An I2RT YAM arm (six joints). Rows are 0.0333 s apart.
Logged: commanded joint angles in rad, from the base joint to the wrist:
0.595 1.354 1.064 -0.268 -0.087 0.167
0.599 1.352 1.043 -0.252 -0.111 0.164
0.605 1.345 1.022 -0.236 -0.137 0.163
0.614 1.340 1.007 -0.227 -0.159 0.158
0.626 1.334 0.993 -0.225 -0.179 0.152
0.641 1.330 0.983 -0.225 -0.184 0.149
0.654 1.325 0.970 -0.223 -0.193 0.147
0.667 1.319 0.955 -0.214 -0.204 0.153
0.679 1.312 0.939 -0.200 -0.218 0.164
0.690 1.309 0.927 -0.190 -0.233 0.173
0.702 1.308 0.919 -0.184 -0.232 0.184
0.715 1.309 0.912 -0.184 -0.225 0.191
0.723 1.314 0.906 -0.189 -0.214 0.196
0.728 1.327 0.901 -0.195 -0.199 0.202
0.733 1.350 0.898 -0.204 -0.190 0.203
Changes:
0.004 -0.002 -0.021 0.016 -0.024 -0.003
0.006 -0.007 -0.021 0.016 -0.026 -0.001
0.009 -0.005 -0.015 0.009 -0.022 -0.005
0.012 -0.006 -0.014 0.002 -0.020 -0.006
0.015 -0.004 -0.010 0.000 -0.005 -0.003
0.013 -0.005 -0.013 0.002 -0.009 -0.002
0.013 -0.006 -0.015 0.009 -0.011 0.006
0.012 -0.007 -0.016 0.014 -0.014 0.011
0.011 -0.003 -0.012 0.010 -0.015 0.009
0.012 -0.001 -0.008 0.006 0.001 0.011
0.013 0.001 -0.007 0.000 0.007 0.007
0.008 0.005 -0.006 -0.005 0.011 0.005
0.005 0.013 -0.005 -0.006 0.015 0.006
0.005 0.023 -0.003 -0.009 0.009 0.001

